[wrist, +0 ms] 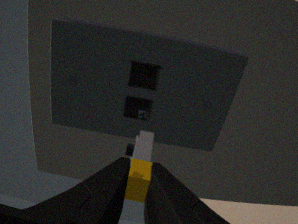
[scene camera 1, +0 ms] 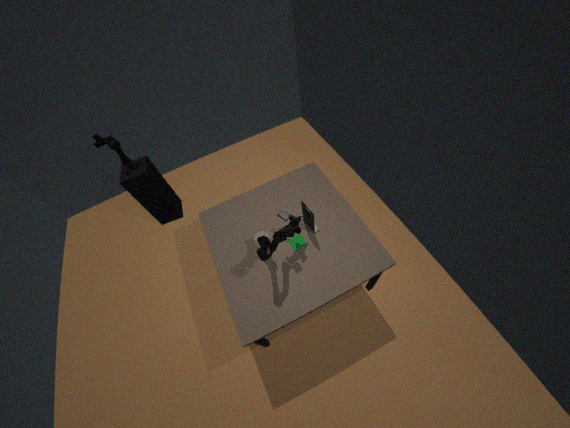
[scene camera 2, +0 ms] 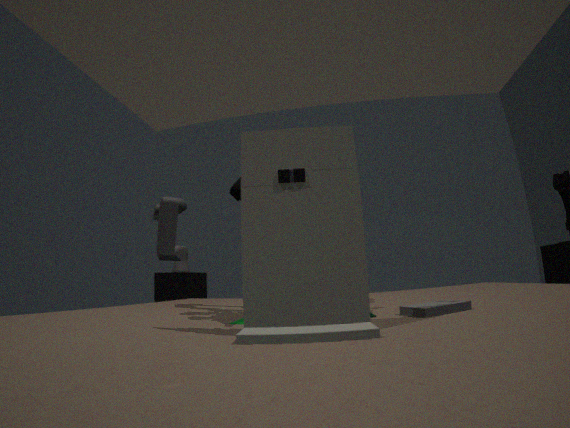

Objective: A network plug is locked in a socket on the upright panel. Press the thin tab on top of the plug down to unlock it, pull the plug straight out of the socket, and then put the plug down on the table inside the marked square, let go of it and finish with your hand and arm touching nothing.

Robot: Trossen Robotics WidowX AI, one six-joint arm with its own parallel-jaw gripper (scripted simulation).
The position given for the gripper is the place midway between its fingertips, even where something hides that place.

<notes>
In view: the gripper (wrist: 138, 170), a network plug (wrist: 140, 171) and a small flat grey slab (scene camera 2: 434, 308).
Scene camera 2 misses the network plug, which is hidden by an upright panel. The wrist view does not show the small flat grey slab: it is out of frame.
</notes>
